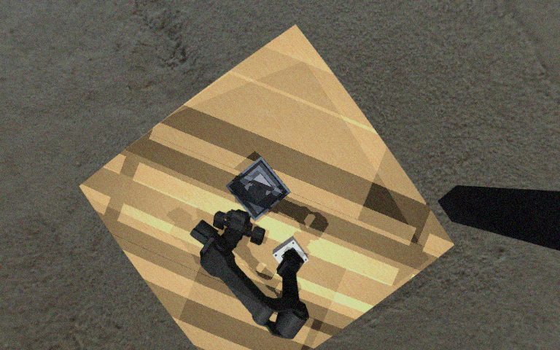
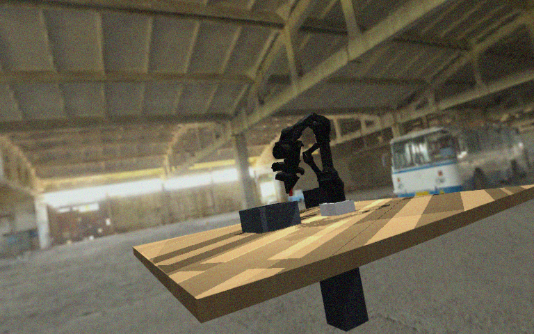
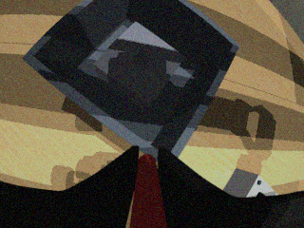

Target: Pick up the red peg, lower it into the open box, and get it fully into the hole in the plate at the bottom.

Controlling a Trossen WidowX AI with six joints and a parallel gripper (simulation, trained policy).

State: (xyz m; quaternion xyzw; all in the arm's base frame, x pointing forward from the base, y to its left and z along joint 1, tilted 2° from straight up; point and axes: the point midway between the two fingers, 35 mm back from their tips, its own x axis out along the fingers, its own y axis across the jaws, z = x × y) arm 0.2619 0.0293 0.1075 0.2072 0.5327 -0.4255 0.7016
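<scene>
Right now the pale plate is 6 cm ahead of my gripper tip, 9 cm to the right of it and 9 cm below it. Round my gripper tip: dark box: 6 cm ahead, 9 cm to the right, 11 cm below; then red peg: 1 cm behind, 2 cm to the left, 3 cm above.
</scene>
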